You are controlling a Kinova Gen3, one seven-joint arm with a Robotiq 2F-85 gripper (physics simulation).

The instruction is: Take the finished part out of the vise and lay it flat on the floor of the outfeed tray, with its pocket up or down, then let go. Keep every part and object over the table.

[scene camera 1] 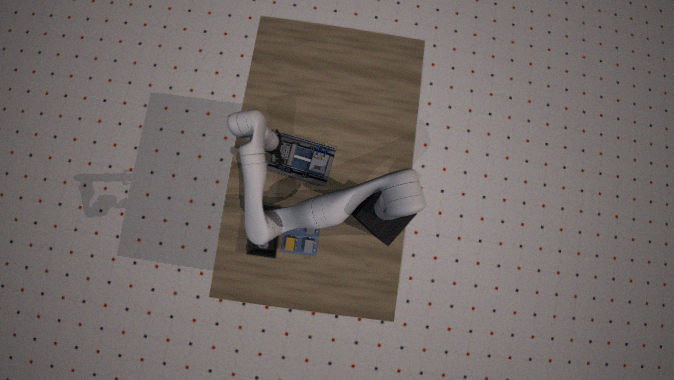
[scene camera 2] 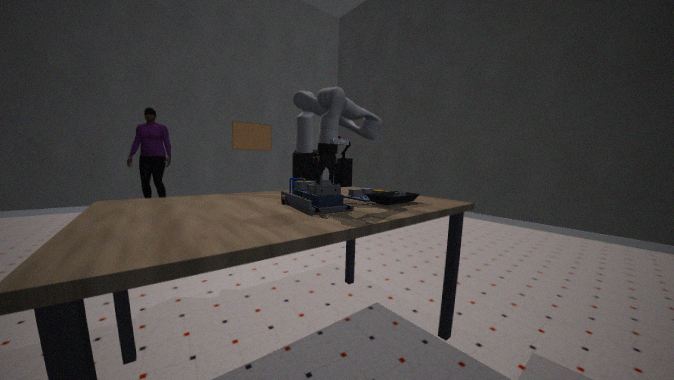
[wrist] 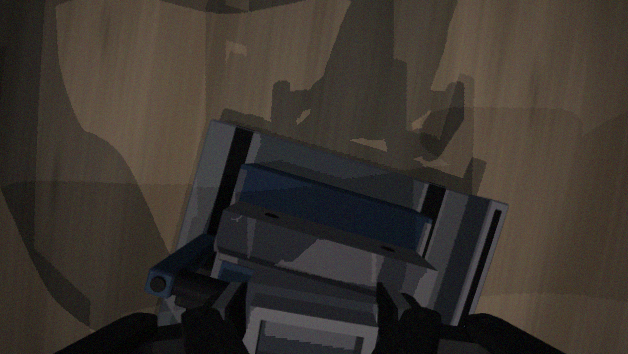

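The finished part, light grey with a rectangular pocket facing the camera, sits at the vise, behind the grey jaw in the wrist view. My gripper points down over the vise and is shut on the part, one finger on each side. The part's lower side and its seat are hidden. The black outfeed tray stands apart from the vise, with a grey item inside; my arm hides some of it in scene camera 1.
A blue board beside the tray carries a yellow block and grey blocks. A blue-ended handle sticks out at the vise's left in the wrist view. The arm's black base plate is near the table's right edge.
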